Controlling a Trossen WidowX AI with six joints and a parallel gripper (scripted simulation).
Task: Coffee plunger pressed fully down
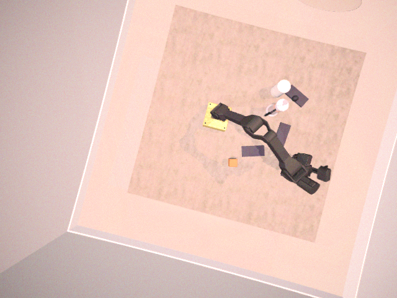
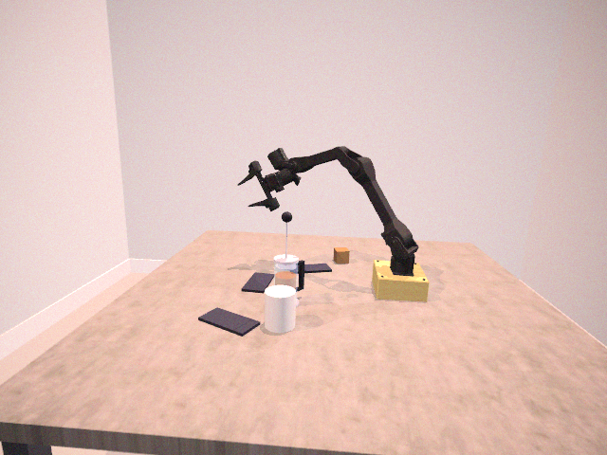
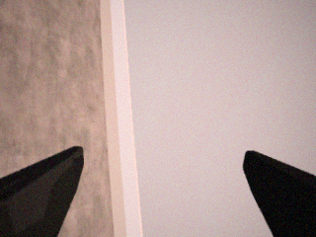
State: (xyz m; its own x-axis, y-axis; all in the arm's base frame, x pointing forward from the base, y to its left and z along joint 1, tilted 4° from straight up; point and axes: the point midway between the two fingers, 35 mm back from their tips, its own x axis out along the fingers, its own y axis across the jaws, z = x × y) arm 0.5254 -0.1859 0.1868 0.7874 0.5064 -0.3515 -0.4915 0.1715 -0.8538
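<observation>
Right now the coffee press is 280 mm to the left of my gripper tip, 200 mm behind it and 140 mm below it.
</observation>
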